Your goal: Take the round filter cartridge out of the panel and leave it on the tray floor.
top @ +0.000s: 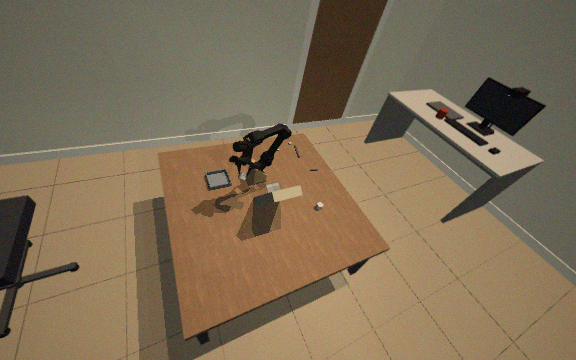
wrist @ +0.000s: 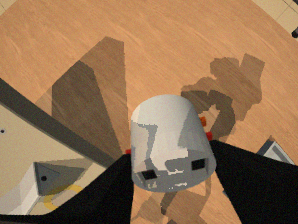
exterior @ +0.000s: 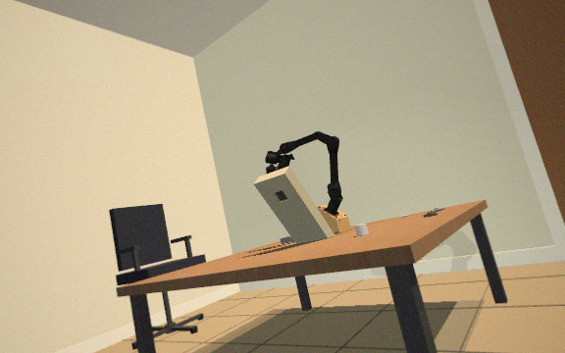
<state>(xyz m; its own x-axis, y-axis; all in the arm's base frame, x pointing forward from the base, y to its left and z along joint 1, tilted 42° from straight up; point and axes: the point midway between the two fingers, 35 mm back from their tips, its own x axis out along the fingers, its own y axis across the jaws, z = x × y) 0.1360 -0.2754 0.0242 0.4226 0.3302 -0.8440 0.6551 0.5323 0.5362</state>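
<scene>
The tray lies 26 cm below my gripper tip, 25 cm behind it and 7 cm to the right of it. The rest, counted from my gripper tip: round white filter cartridge: right at my gripper tip; beige service panel: 17 cm to the left, 15 cm ahead, 10 cm below.
</scene>
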